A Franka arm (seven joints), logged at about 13 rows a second.
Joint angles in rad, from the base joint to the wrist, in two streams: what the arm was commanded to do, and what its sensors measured. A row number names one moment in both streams.
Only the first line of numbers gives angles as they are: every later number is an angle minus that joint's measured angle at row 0.
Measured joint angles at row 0:
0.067 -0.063 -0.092 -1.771 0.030 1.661 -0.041
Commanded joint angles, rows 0 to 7:
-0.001 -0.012 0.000 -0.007 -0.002 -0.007 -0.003
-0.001 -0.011 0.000 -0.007 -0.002 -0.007 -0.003
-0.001 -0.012 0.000 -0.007 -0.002 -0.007 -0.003
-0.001 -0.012 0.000 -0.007 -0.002 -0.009 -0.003
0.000 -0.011 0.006 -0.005 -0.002 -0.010 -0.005
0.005 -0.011 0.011 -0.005 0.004 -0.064 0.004
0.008 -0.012 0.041 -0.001 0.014 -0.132 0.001
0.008 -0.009 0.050 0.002 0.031 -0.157 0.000
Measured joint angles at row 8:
0.003 0.000 0.024 0.001 0.008 -0.100 -0.001
